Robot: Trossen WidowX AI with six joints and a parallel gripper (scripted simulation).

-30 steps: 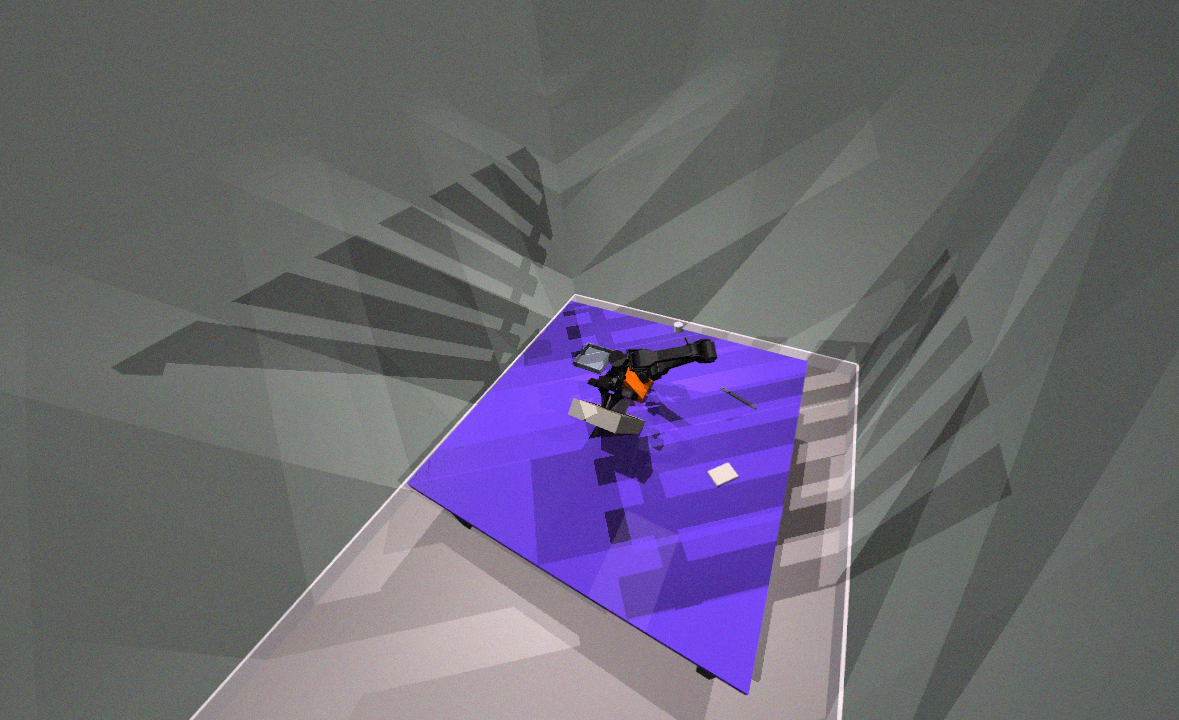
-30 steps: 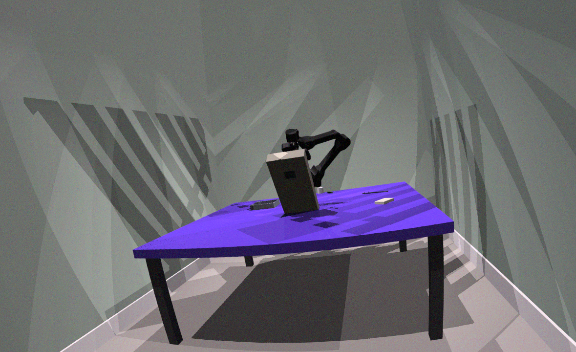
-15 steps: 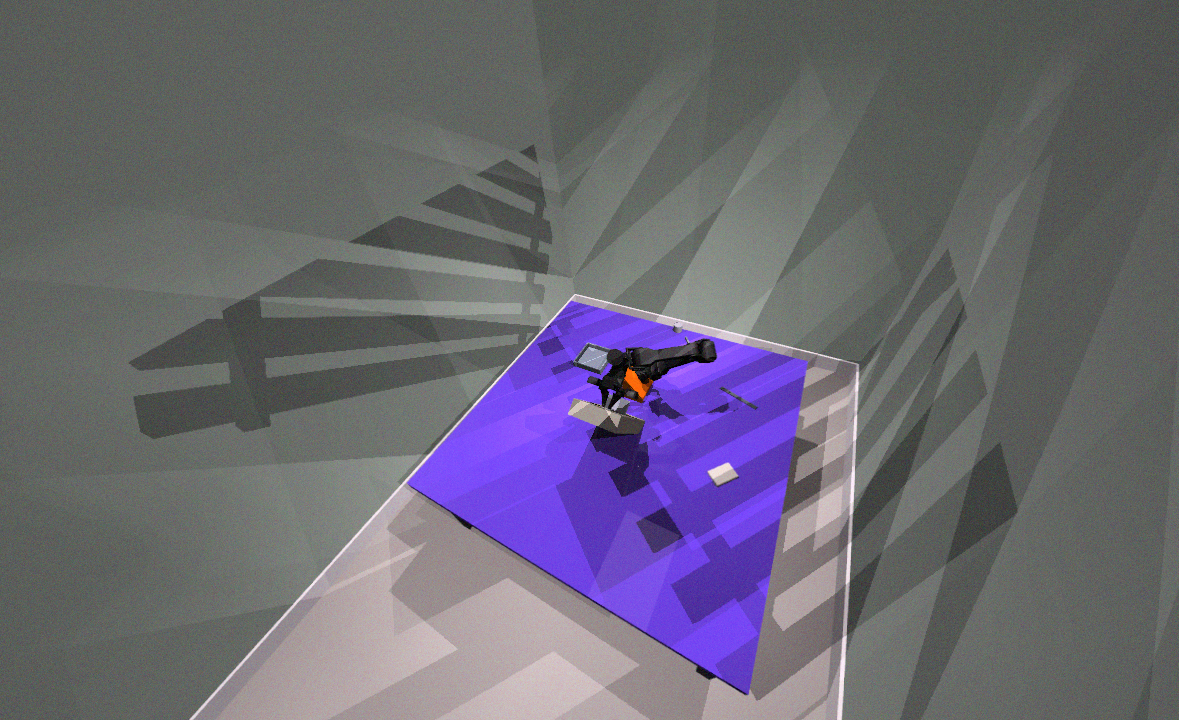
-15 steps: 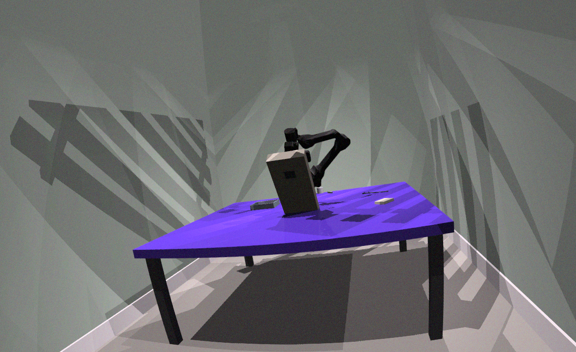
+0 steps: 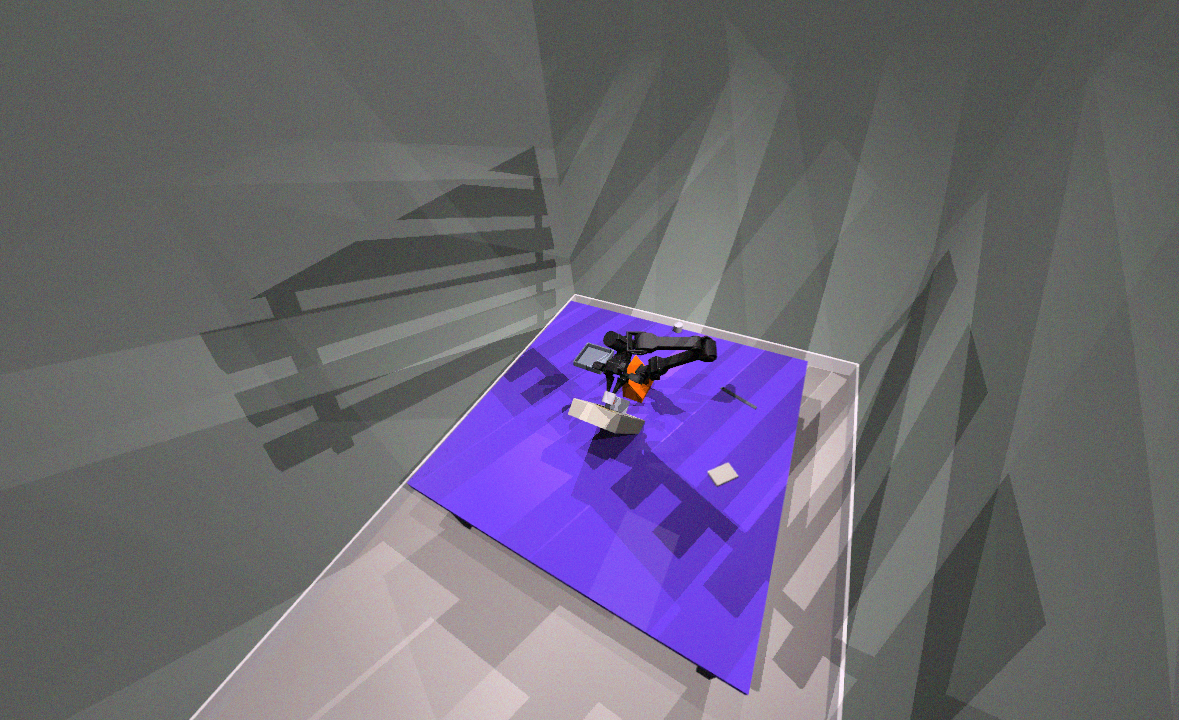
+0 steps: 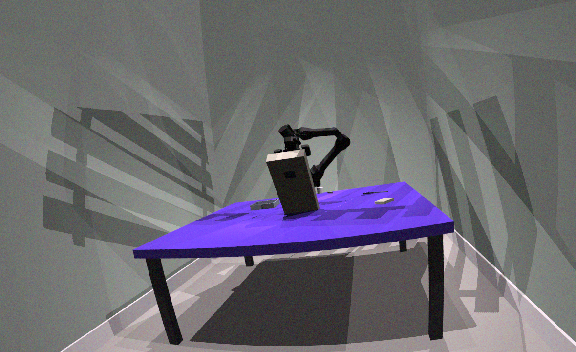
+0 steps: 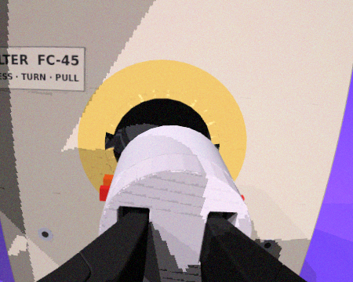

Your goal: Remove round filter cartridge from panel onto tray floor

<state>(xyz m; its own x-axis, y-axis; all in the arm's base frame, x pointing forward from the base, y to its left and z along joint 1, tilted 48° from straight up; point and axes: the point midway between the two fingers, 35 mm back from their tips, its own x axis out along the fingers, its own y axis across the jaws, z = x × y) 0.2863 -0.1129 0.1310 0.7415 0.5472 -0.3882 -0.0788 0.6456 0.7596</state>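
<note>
My gripper tip is now 110 mm above the beige service panel, 10 mm to the right of it and 10 mm short of it. The rest, counted from my gripper tip: pale grey filter cartridge (10 mm below, 10 mm ahead); white flat block (440 mm to the left, 260 mm below, 60 mm behind); dark shallow tray (320 mm behind, 310 mm to the right, 250 mm below).
</note>
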